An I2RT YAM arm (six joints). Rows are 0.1 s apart.
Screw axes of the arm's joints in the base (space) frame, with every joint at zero. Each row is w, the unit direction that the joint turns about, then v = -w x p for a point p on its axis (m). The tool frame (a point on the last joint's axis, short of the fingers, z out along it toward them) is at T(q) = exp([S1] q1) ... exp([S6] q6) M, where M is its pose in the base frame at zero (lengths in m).
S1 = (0, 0, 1, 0.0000, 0.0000, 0.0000)
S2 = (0, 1, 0, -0.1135, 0.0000, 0.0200)
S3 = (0, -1, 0, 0.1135, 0.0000, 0.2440)
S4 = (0, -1, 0, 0.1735, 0.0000, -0.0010)
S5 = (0, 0, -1, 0.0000, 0.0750, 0.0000)
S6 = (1, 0, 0, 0.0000, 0.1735, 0.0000)
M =
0 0 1 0.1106
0 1 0 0.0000
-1 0 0 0.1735
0 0 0 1
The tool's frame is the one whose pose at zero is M.
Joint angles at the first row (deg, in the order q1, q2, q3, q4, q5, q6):
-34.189 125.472 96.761 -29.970 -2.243 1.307
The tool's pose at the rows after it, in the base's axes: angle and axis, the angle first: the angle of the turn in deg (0 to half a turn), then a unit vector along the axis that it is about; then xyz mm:
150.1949, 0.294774, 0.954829, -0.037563, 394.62, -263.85, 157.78
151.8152, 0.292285, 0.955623, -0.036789, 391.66, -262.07, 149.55
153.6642, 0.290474, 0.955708, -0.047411, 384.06, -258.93, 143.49
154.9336, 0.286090, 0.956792, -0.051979, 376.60, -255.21, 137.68
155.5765, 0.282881, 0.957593, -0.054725, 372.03, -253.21, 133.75
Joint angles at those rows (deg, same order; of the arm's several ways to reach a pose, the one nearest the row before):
-34.101 126.891 96.580 -29.882 -4.456 1.398
-34.102 127.178 95.454 -30.064 -4.165 0.959
-34.190 126.313 92.879 -29.805 -2.631 0.248
-34.276 125.346 90.095 -29.063 -1.940 -0.539
-34.365 124.814 88.361 -28.389 -1.582 -1.097

